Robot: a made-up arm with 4 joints.
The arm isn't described. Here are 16 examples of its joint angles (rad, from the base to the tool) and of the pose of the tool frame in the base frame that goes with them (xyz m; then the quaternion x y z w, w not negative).
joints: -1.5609 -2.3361 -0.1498 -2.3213
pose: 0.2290 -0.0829 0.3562 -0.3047 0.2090 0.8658 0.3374
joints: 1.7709 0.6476 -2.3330 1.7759
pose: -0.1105 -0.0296 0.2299 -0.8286 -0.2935 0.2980 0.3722
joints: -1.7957 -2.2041 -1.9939 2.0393
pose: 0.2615 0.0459 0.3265 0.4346 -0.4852 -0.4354 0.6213
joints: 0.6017 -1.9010 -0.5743 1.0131
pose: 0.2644 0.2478 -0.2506 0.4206 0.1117 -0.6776 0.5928
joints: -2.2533 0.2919 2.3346 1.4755
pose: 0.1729 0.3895 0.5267 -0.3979 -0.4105 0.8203 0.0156
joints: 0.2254 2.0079 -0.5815 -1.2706
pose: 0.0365 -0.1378 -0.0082 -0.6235 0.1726 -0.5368 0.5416
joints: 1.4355 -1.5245 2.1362 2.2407
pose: 0.2825 -0.0680 -0.0044 0.5234 -0.6933 -0.4883 0.0835
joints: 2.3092 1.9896 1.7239 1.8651
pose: -0.6419 -0.1419 0.3045 0.6291 0.6991 0.2706 0.2056
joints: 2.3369 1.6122 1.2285 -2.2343
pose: -0.3097 0.1335 0.0065 0.5685 -0.1547 -0.4287 0.6849
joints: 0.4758 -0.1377 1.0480 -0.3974
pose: 0.1326 0.0715 -0.3512 0.0791 0.3341 0.4964 0.7973
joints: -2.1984 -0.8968 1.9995 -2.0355
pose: -0.1895 -0.0357 0.6260 -0.7696 -0.4032 -0.1936 0.4558
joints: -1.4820 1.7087 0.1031 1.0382
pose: 0.1923 -0.1712 0.7722 -0.7421 -0.6126 -0.1327 0.2375
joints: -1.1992 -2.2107 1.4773 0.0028
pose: -0.0043 0.1741 0.6362 -0.3758 0.6839 -0.6218 0.0665
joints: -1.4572 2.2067 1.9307 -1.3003
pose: 0.1049 -0.0558 0.6474 -0.4607 0.7117 -0.4280 0.3132
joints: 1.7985 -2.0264 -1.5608 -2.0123
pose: 0.0200 -0.1563 0.0069 -0.6393 -0.1591 0.3058 0.6874
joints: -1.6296 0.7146 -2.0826 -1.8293
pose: 0.3157 0.2675 0.5003 0.8263 -0.2532 -0.0467 0.5009
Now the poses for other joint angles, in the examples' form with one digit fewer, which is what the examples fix.
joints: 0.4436 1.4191 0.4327 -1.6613
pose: 0.121 -0.015 0.060 -0.615 0.713 -0.230 0.246
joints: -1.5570 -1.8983 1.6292 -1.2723
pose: 0.179 0.155 0.607 -0.332 -0.642 0.617 0.312
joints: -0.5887 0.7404 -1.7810 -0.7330
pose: 0.437 0.028 -0.084 0.265 -0.238 -0.712 0.605
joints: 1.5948 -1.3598 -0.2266 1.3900
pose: -0.256 0.103 -0.378 -0.039 0.150 -0.630 0.761
